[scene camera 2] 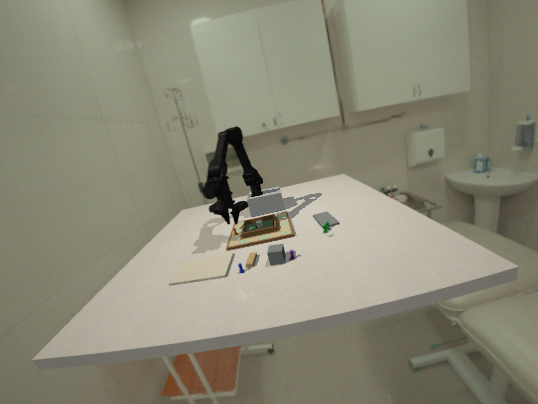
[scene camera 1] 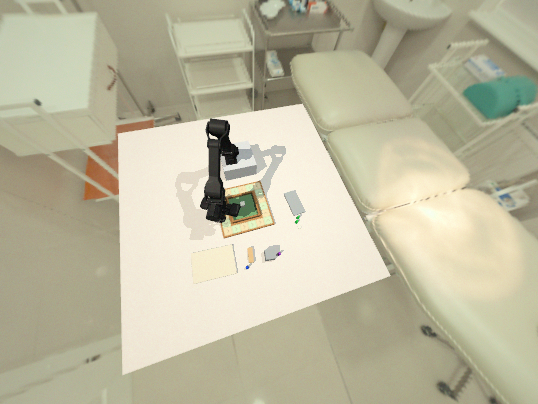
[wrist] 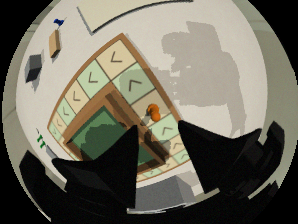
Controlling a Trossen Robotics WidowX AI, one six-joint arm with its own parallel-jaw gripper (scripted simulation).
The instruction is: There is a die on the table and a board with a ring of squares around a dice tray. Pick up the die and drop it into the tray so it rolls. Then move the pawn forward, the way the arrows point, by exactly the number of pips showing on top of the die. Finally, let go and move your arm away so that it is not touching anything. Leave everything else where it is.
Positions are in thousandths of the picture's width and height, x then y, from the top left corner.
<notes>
In view: the gripper (wrist: 532,565) and a cream pad (scene camera 1: 408,650).
</notes>
